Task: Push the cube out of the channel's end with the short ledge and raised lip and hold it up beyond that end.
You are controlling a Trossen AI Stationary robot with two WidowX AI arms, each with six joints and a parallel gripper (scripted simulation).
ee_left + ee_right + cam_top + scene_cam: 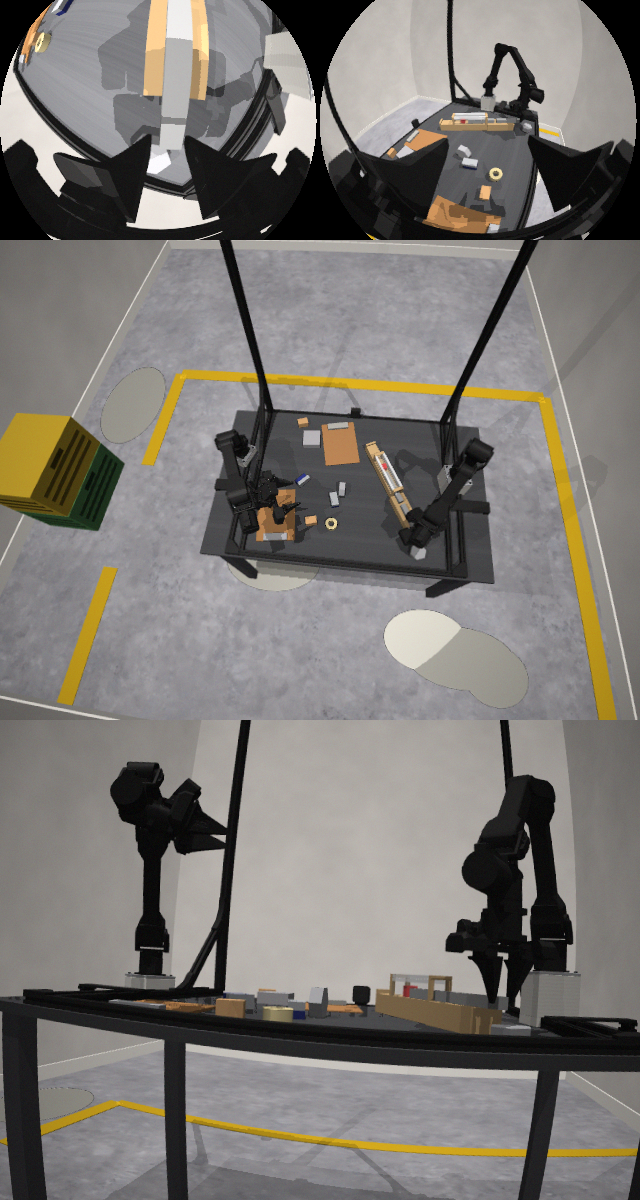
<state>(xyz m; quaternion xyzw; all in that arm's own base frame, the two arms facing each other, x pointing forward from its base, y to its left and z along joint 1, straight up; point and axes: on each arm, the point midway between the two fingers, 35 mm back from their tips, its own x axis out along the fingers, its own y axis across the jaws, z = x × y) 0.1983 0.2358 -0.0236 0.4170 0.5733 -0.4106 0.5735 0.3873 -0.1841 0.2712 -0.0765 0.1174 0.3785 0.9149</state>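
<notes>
My left gripper is now 26 cm past the wooden bridge, 15 cm to the left of it and 3 cm above it.
</notes>
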